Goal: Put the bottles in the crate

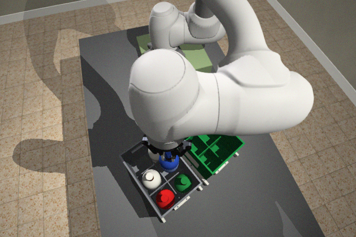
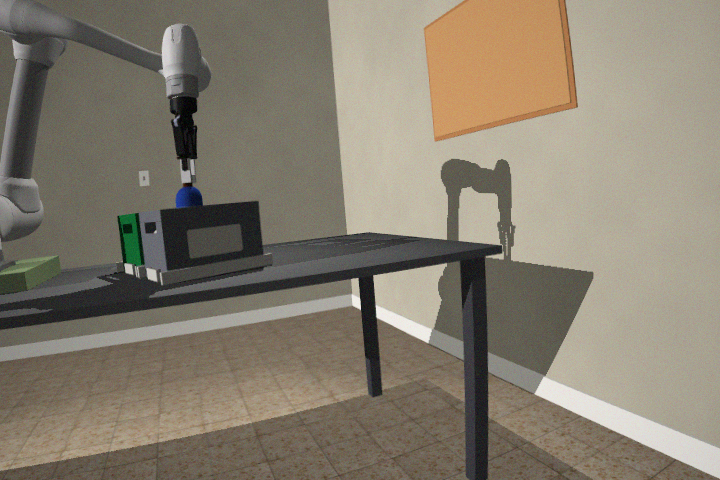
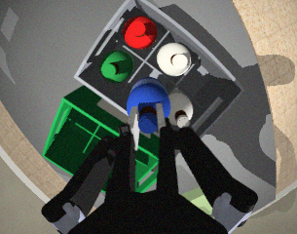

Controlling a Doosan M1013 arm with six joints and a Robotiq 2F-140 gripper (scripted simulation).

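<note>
Now: the blue bottle 80 mm below my hand. Also, from my hand: green bottle 80 mm ahead, 30 mm to the left, 190 mm below; red bottle 110 mm ahead, 60 mm to the right, 190 mm below; grey crate 10 mm ahead, 40 mm to the right, 190 mm below.
</note>
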